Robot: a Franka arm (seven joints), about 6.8 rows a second.
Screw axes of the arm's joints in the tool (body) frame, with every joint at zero. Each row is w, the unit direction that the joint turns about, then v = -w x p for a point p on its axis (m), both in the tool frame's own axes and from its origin. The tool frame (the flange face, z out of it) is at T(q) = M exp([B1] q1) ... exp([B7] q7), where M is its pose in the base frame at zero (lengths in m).
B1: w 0 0 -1 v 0 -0.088 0
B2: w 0 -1 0 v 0.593 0 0.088
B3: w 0 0 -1 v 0 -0.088 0
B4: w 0 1 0 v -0.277 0 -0.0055
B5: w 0 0 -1 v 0 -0.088 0
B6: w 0 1 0 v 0.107 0 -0.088
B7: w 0 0 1 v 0 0 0
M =
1 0 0 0.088
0 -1 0 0
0 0 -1 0.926
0 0 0 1
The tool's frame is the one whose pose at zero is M.
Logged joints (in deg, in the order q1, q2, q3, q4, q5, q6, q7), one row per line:
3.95, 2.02, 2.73, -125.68, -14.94, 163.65, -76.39
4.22, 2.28, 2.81, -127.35, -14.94, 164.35, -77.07
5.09, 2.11, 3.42, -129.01, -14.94, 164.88, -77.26
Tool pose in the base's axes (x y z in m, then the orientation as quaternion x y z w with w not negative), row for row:
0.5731, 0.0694, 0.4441, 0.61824, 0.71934, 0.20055, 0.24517
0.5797, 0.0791, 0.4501, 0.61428, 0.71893, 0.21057, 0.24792
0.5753, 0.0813, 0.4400, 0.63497, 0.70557, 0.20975, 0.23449
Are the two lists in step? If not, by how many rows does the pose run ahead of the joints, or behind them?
The pose runs 2 rows behind the joints: the pose in row i belongs to the joints in row i - 2.
